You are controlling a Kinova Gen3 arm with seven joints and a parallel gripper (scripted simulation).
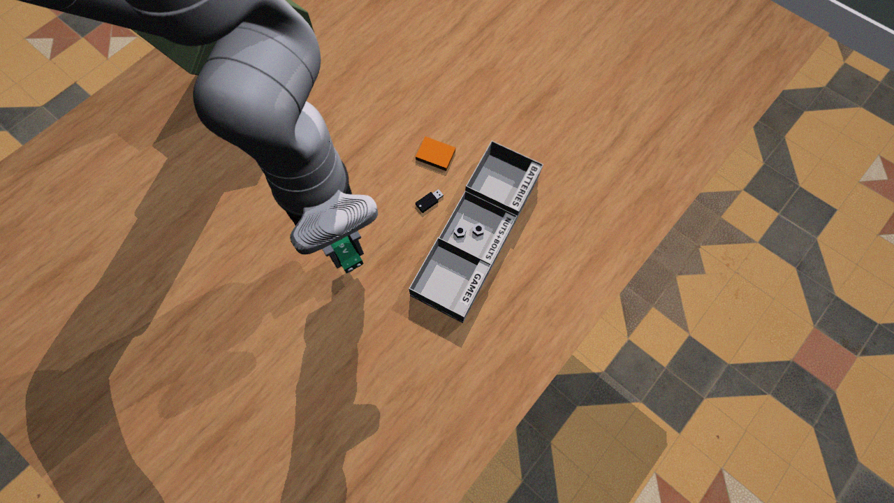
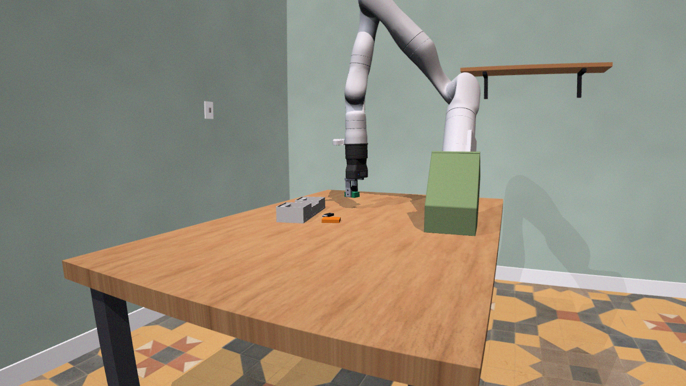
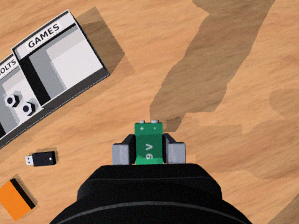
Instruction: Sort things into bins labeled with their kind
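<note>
Right now my hand is 170 mm to the right of the bin row, 80 mm short of it and 40 mm above it. Round my hand: black USB stick 150 mm to the left, 60 mm below; then flat orange box 210 mm to the left, 60 mm below, 60 mm behind; then green 9 v battery 10 mm below, 10 mm ahead.
</note>
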